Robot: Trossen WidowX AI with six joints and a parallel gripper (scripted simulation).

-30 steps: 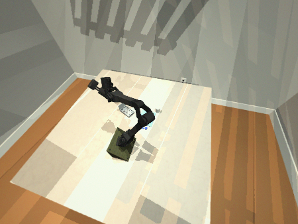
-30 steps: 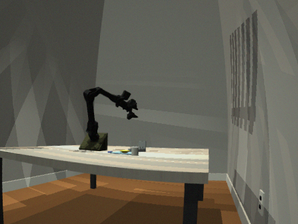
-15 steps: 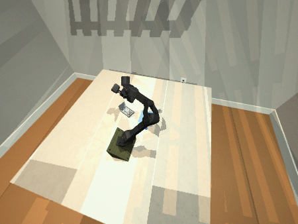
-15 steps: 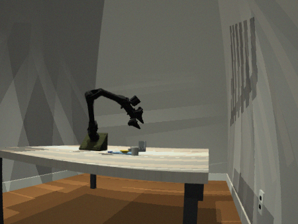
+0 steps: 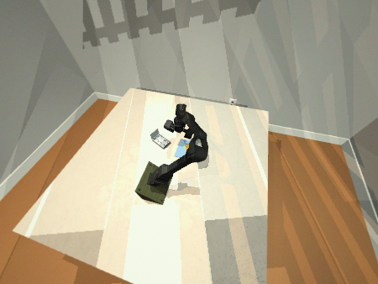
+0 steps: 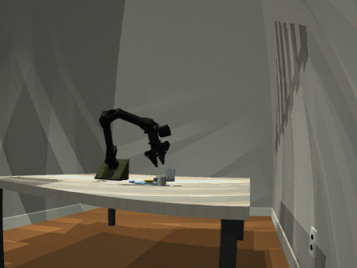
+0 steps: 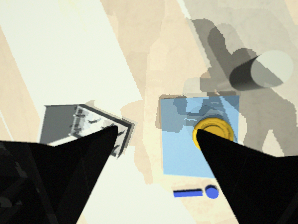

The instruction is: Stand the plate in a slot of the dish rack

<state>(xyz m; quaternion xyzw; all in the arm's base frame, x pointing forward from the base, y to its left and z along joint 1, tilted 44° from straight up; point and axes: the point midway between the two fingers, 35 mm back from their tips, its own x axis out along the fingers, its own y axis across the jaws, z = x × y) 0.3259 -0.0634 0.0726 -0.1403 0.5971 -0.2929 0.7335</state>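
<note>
My gripper tip is now 9 cm above the yellow plate, 8 cm to the left of it and 4 cm past it. Round my gripper tip: white-grey cup 14 cm to the right, 8 cm below, 4 cm ahead; dish rack 14 cm to the left, 8 cm below; blue mat 10 cm below, 5 cm to the right, 5 cm behind.
</note>
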